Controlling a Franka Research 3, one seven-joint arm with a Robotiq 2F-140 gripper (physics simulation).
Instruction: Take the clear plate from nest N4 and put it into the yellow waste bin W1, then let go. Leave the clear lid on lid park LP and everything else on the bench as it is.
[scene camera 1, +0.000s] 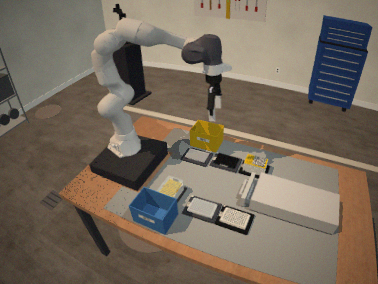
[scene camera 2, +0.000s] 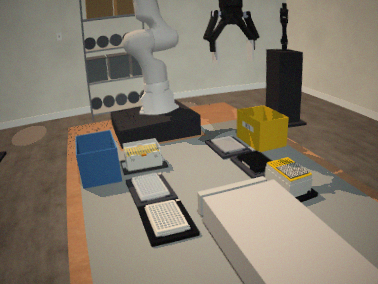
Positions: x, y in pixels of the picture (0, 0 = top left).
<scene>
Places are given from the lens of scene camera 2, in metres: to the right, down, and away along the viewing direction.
pale instrument (scene camera 2: 257, 224): 0.14, 0.17, 0.62
white well plate (scene camera 2: 166, 218): -0.06, 0.19, 0.76
yellow-topped tip box (scene camera 2: 291, 176): 0.28, 0.10, 0.81
clear plate (scene camera 2: 150, 186): -0.11, 0.13, 0.90
The marked spots on the pale instrument and the clear plate are 0.38 m apart.
</scene>
